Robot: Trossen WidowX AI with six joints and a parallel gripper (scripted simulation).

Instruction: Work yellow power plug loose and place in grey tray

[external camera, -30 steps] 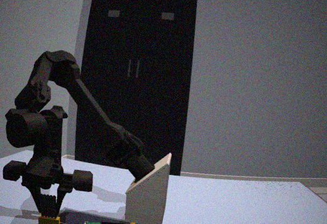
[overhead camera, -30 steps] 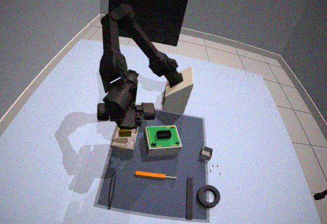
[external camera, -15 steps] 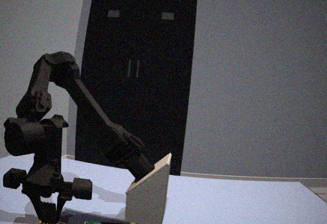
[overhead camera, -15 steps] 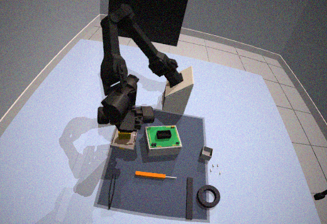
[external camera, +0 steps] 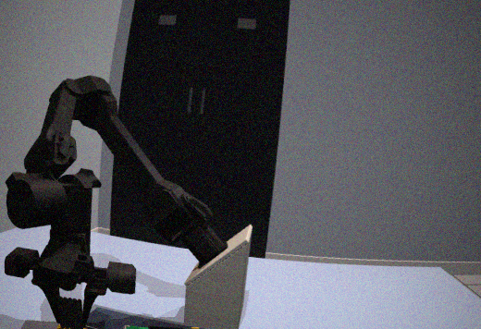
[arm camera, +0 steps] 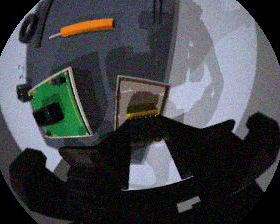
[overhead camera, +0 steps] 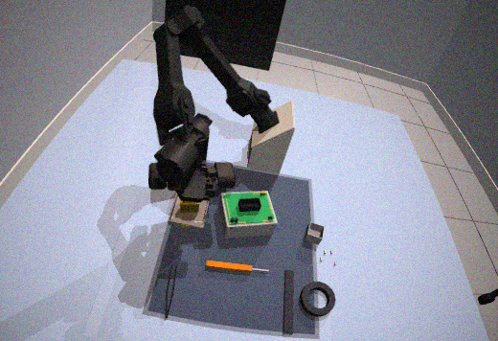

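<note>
Now: the yellow power plug 1 cm below my gripper tip. Also, from my gripper tip: dark mat: 6 cm ahead, 14 cm to the left, 5 cm below; grey tray: 1 cm behind, 5 cm below; black bar: 23 cm ahead, 23 cm to the left, 5 cm below.
</note>
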